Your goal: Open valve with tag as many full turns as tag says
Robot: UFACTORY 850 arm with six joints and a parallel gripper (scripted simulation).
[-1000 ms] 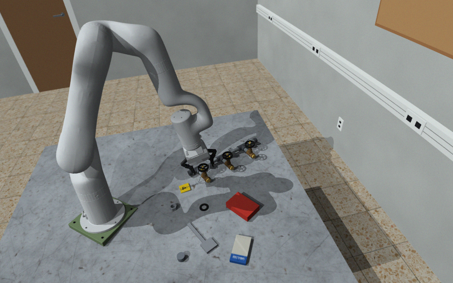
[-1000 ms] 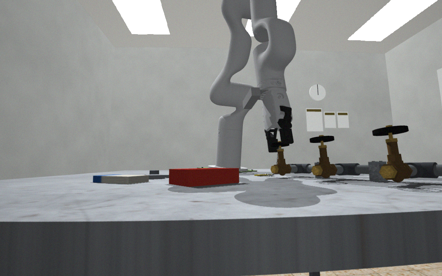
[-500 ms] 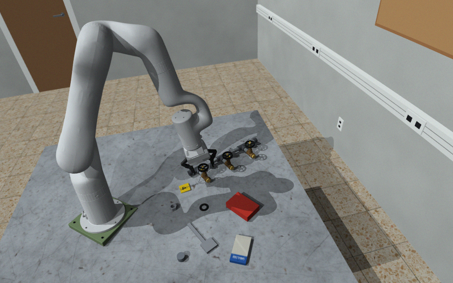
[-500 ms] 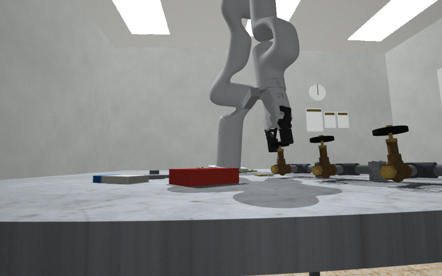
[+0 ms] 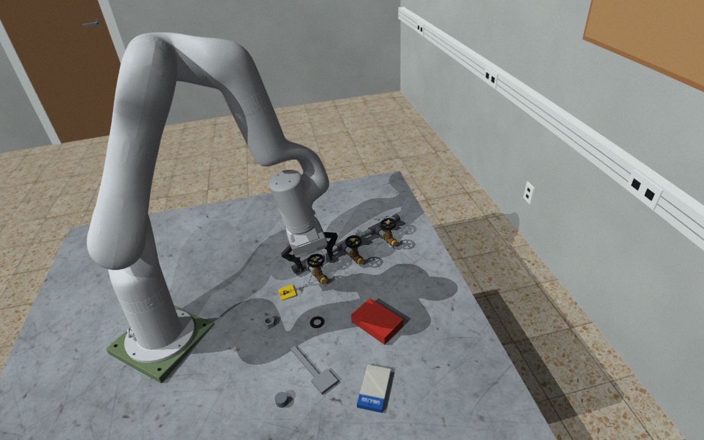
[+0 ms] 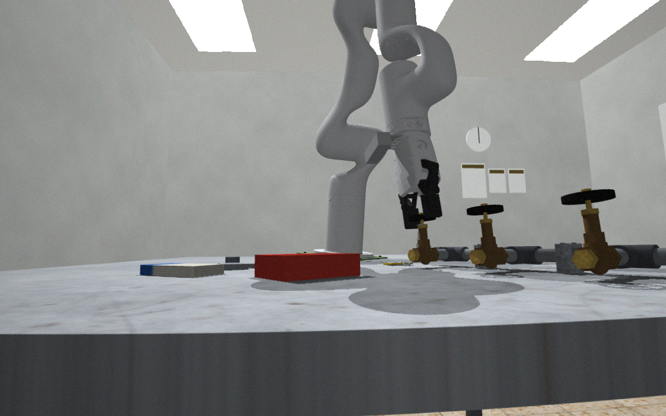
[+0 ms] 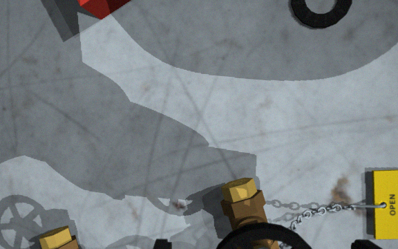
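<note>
Now: the yellow tag 90 mm behind my hand, 20 mm to the right of it and 90 mm below it. The rest, counted from my hand: black washer (30 mm behind, 160 mm to the right, 90 mm below); red block (130 mm ahead, 210 mm to the right, 70 mm below); grey nut (170 mm behind, 120 mm to the right, 80 mm below).
</note>
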